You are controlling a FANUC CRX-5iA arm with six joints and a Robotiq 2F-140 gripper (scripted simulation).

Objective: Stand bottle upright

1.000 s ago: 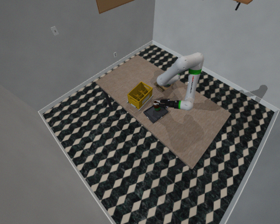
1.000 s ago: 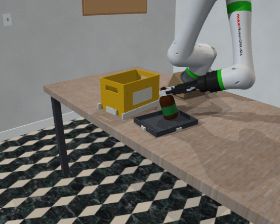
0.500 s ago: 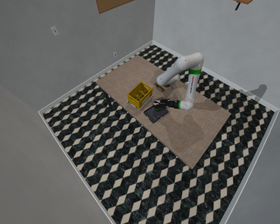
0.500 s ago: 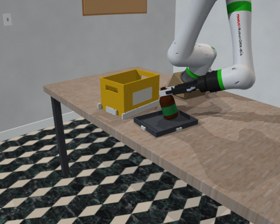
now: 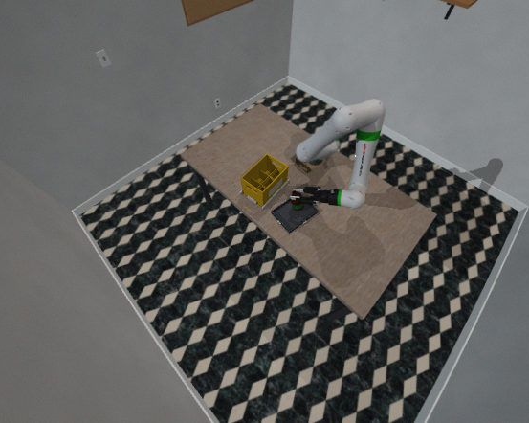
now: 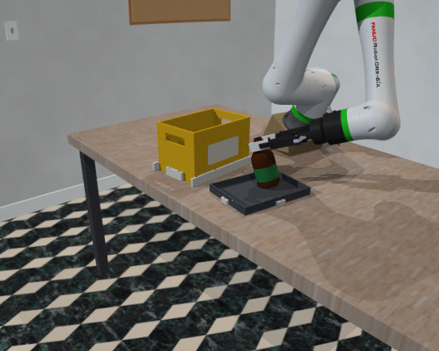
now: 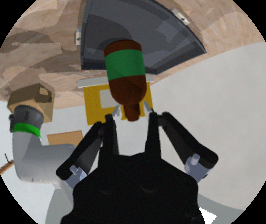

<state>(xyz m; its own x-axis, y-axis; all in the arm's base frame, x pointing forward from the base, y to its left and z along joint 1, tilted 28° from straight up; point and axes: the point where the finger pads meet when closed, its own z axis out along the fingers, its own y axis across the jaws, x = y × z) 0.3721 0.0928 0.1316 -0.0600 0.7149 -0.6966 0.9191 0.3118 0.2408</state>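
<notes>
Right now the bottle is 6 cm below my hand. Round my hand: yellow crate (2 cm ahead, 25 cm to the right, 6 cm below); dark grey tray (4 cm ahead, 3 cm to the left, 13 cm below).
</notes>
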